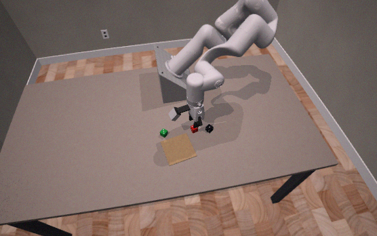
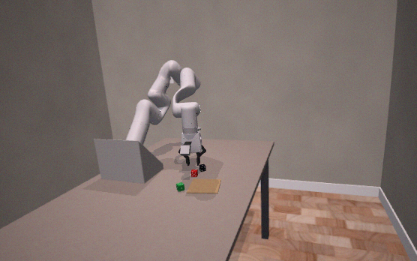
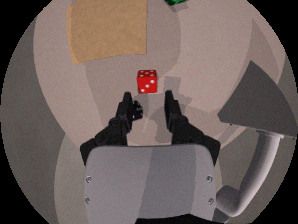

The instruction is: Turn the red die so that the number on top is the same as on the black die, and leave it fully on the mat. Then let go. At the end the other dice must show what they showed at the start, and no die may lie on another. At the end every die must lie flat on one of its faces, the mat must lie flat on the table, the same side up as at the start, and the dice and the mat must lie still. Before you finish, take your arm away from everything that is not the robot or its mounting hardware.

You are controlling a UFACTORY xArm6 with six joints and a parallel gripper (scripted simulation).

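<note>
Now: hand 70 mm above the red die. Also, from my hand: black die 70 mm to the left, 70 mm below, 20 mm ahead; then green die 160 mm to the right, 70 mm below, 20 mm behind; then tan mat 110 mm to the right, 80 mm below, 80 mm ahead.
</note>
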